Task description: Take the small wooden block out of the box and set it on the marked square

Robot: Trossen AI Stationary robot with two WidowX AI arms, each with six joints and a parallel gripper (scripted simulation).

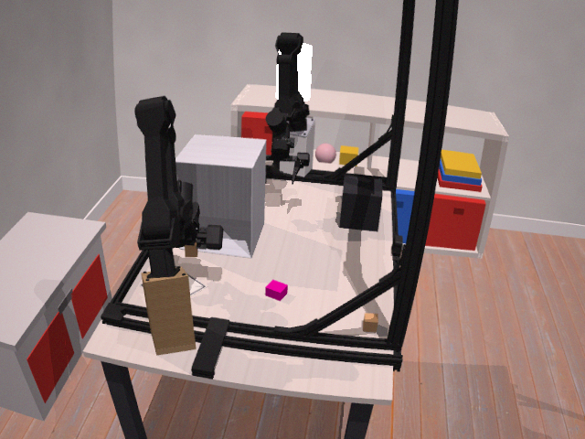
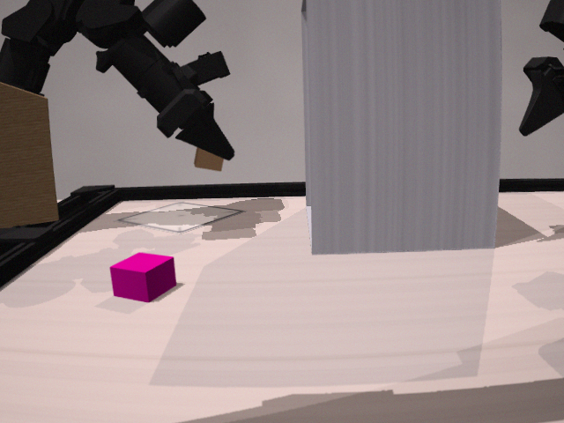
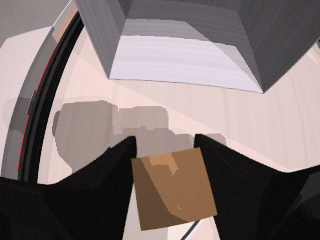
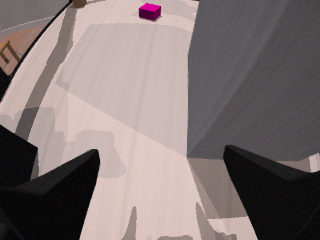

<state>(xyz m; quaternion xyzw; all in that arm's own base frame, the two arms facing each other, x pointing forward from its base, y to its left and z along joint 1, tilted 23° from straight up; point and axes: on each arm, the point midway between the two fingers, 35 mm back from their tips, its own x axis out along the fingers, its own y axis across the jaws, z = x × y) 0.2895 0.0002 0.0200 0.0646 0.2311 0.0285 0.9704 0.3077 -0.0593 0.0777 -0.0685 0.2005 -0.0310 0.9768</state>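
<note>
Right now my left hand is 30 mm short of the marked square, 70 mm to the right of it and 110 mm above it. Also, from my left hand: magenta block: 250 mm behind, 10 mm to the right, 100 mm below.
</note>
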